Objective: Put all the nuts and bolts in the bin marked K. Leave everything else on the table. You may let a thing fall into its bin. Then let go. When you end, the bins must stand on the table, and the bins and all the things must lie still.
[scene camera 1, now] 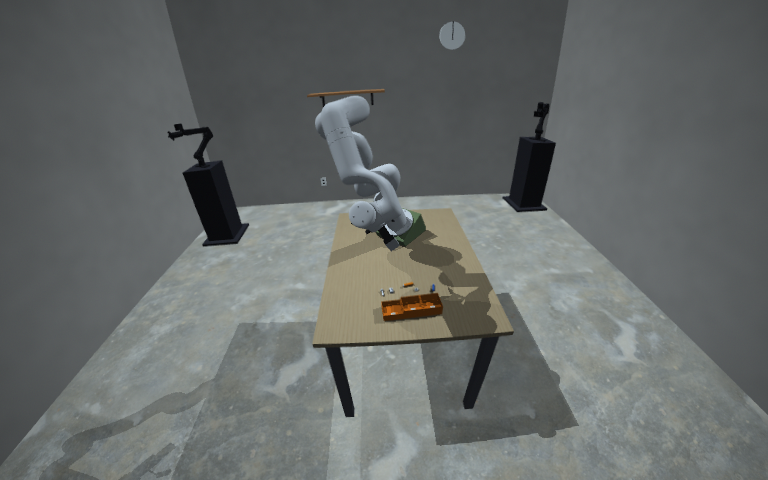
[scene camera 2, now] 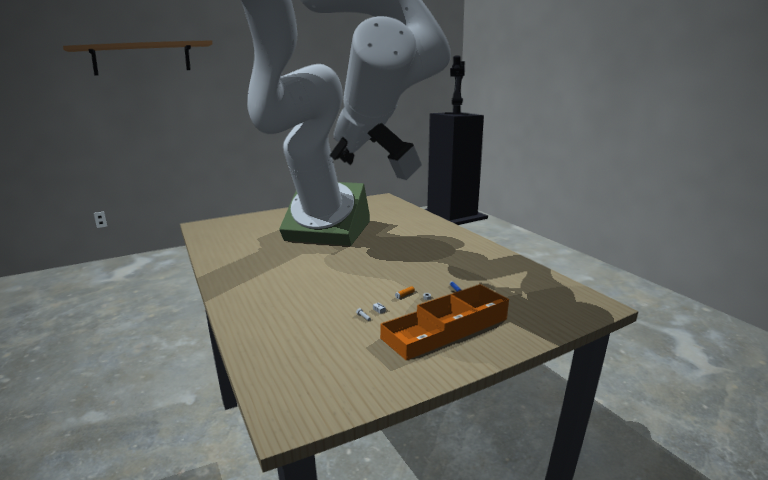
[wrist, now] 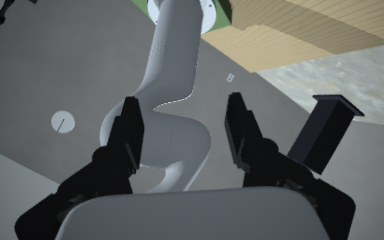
Labels:
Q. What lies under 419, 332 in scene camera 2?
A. An orange three-compartment bin.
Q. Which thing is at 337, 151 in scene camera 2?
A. My gripper.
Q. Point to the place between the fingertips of my gripper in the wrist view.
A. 184, 110

